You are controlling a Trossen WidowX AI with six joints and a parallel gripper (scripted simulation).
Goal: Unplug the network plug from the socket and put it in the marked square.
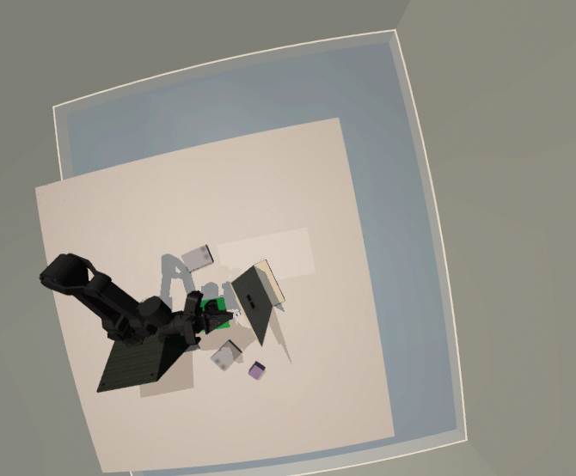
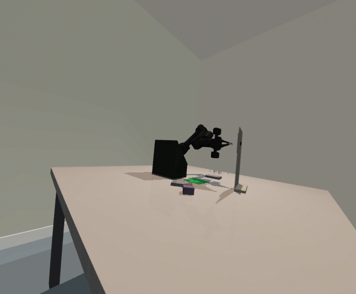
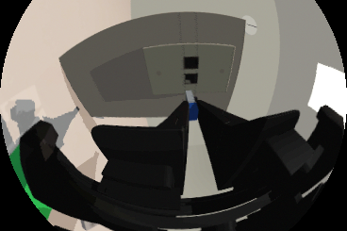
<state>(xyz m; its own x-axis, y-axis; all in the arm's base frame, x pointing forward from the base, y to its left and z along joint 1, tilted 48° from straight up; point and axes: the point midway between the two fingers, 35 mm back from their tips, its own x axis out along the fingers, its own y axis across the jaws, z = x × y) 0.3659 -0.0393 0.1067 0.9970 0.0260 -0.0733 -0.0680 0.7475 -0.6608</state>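
My gripper tip is now 250 mm above the green marked square, 170 mm past it and 60 mm to the left of it. Also, from my gripper tip: upright panel (100 mm below, 60 mm ahead, 20 mm to the left); then network plug (right at my gripper tip); then purple cube (300 mm to the right, 230 mm below, 40 mm behind).
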